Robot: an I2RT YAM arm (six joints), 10 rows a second.
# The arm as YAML. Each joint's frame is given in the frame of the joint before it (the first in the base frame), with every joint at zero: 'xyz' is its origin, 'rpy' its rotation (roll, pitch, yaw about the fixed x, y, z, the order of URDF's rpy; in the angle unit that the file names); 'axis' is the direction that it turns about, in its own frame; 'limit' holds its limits. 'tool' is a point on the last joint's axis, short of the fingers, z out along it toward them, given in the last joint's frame.
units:
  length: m
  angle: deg
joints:
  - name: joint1
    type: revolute
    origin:
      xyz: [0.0, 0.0, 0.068]
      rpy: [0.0, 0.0, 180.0]
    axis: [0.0, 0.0, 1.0]
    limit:
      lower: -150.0
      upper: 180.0
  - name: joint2
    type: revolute
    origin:
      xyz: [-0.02, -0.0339, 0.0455]
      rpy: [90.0, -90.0, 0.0]
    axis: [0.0, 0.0, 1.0]
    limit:
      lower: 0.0
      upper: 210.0
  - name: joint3
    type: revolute
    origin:
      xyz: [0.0, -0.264, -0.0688]
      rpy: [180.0, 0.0, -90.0]
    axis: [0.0, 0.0, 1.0]
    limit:
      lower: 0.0
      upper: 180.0
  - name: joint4
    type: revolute
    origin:
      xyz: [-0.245, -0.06, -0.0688]
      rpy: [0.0, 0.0, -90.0]
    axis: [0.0, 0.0, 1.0]
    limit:
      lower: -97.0
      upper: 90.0
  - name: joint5
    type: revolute
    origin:
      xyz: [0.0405, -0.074, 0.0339]
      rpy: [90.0, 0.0, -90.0]
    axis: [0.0, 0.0, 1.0]
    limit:
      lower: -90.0
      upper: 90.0
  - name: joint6
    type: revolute
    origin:
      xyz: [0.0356, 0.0, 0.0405]
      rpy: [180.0, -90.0, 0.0]
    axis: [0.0, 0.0, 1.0]
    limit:
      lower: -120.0
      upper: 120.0
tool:
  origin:
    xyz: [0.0, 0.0, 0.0]
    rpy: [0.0, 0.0, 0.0]
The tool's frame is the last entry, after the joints.
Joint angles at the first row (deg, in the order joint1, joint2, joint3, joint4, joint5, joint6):
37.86 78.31 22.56 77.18 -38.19 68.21
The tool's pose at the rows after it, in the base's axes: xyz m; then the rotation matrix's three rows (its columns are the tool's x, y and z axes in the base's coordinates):
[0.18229 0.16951 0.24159], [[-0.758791 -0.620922 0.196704], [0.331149 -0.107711 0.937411], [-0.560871 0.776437 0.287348]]
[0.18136 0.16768 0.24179], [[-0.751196 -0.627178 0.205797], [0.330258 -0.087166 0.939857], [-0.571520 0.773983 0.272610]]
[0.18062 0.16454 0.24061], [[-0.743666 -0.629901 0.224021], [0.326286 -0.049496 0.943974], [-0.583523 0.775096 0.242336]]
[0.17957 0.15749 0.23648], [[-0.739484 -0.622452 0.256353], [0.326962 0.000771 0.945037], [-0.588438 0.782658 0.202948]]
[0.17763 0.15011 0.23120], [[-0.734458 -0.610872 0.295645], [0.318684 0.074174 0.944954], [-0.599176 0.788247 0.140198]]
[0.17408 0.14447 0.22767], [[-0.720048 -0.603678 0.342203], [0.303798 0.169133 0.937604], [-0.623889 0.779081 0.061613]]
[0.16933 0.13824 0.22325], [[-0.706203 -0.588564 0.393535], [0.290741 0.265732 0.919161], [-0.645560 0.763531 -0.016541]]
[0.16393 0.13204 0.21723], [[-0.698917 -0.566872 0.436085], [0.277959 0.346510 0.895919], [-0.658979 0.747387 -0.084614]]
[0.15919 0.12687 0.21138], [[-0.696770 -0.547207 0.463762], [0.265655 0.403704 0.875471], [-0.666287 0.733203 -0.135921]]
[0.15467 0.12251 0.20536], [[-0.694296 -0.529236 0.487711], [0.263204 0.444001 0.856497], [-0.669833 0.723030 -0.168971]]
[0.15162 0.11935 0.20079], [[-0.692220 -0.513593 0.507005], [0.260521 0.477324 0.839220], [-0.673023 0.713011 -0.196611]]
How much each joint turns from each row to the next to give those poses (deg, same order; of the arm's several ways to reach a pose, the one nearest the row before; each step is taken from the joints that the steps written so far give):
-0.03 -0.49 -0.05 -0.40 -0.10 -0.35
-0.19 -1.27 -0.23 -2.21 0.08 -1.41
-0.46 -1.83 -0.39 -3.81 0.13 -2.14
-1.18 -2.34 -1.15 -4.22 0.21 -1.97
-1.12 -3.27 -1.03 -6.99 0.56 -3.38
-0.42 -4.20 -0.30 -9.71 1.90 -5.13
-0.27 -4.11 -0.43 -9.14 2.78 -4.65
-0.18 -3.44 -0.82 -7.11 2.71 -3.38
-0.16 -2.56 -0.88 -4.92 1.97 -2.24
-0.02 -2.00 -1.22 -2.77 1.85 -1.19
-0.01 -1.41 -0.80 -2.25 1.58 -0.97

